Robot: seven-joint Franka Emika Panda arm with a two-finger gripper.
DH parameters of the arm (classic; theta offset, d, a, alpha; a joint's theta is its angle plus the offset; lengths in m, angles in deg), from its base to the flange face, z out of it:
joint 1: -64.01 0.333 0 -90
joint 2: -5.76 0 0 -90
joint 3: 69.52 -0.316 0.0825 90
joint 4: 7.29 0 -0.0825 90
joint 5: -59.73 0.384 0 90
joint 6: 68.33 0 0.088 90
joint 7: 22.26 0.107 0 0
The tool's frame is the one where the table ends.
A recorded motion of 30 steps. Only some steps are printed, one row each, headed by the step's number.
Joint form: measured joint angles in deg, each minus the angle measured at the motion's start. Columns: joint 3, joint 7, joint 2, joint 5, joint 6, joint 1, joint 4.
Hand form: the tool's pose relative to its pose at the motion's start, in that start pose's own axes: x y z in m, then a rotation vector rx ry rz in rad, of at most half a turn. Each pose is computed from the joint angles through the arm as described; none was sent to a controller.
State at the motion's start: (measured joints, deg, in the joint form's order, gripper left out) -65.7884 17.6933 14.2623 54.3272 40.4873 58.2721 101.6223
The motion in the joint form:
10: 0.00 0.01 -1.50 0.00 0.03 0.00 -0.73
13: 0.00 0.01 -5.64 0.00 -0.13 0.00 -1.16
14: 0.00 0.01 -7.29 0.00 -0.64 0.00 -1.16
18: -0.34 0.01 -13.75 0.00 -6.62 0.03 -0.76
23: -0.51 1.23 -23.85 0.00 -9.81 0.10 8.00
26: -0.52 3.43 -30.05 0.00 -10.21 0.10 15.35
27: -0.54 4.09 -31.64 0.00 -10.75 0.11 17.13
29: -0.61 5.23 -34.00 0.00 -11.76 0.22 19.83
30: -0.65 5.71 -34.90 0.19 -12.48 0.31 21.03
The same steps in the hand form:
10: -0.0007 0.0033 -0.0207 0.0256 0.0298 0.0036
13: -0.0089 0.0159 -0.0635 0.0766 0.0870 0.0108
14: -0.0137 0.0220 -0.0780 0.0901 0.1015 0.0134
18: -0.0431 0.0493 -0.1219 0.0943 0.0999 0.0159
23: -0.0912 0.0878 -0.1234 0.0814 0.0689 0.0324
26: -0.1201 0.1091 -0.1054 0.0692 0.0435 0.0660
27: -0.1281 0.1148 -0.1003 0.0619 0.0329 0.0758
29: -0.1410 0.1225 -0.0918 0.0474 0.0145 0.0908
30: -0.1470 0.1252 -0.0865 0.0381 -0.0010 0.0962

